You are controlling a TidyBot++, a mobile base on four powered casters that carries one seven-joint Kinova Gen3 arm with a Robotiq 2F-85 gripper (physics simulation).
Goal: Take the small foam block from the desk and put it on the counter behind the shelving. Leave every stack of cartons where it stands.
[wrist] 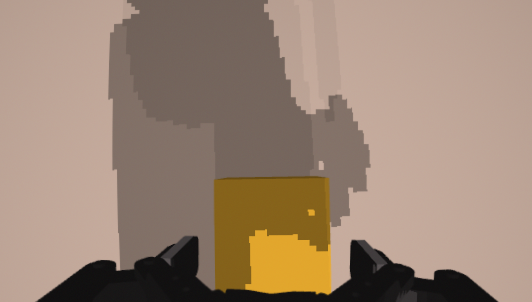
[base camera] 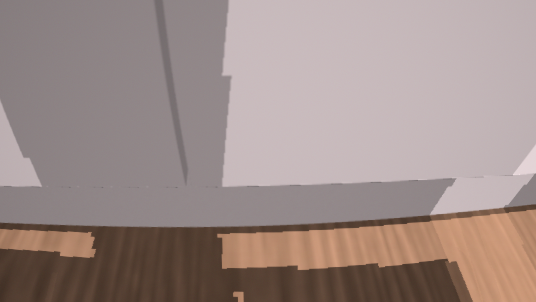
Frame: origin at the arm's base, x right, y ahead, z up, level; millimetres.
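Seen in the pictures: gripper, fingertip midpoint: [wrist: 273,255].
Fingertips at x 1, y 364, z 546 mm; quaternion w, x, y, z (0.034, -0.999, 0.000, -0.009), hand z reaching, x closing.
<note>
Offsets run from my fingertips to a thing's top centre. "spot": to the spot under its first point. Level surfaces: height alone.
The small foam block {dy -2, dx -1, dz +12 mm} [wrist: 280,210] is yellow and boxy, and shows at the bottom middle of the wrist view, partly in shadow. It is on a plain pinkish-beige surface {dz -33 mm} [wrist: 430,125], which looks like the counter top. My gripper [wrist: 273,255] is open, with one black finger on each side of the block and a gap between each finger and the block. The lower end of the block is hidden behind the gripper's base. The block and the gripper do not show in the base camera view.
A pale grey cabinet front {spot: dy -103, dx +68, dz -708 mm} [base camera: 370,100] with a vertical seam stands close before the base, above a darker plinth [base camera: 200,206]. Wooden floor {dz -943 mm} [base camera: 150,270] runs along its foot. Shadows of the arm fall across the beige surface. No shelving or carton stacks show in either view.
</note>
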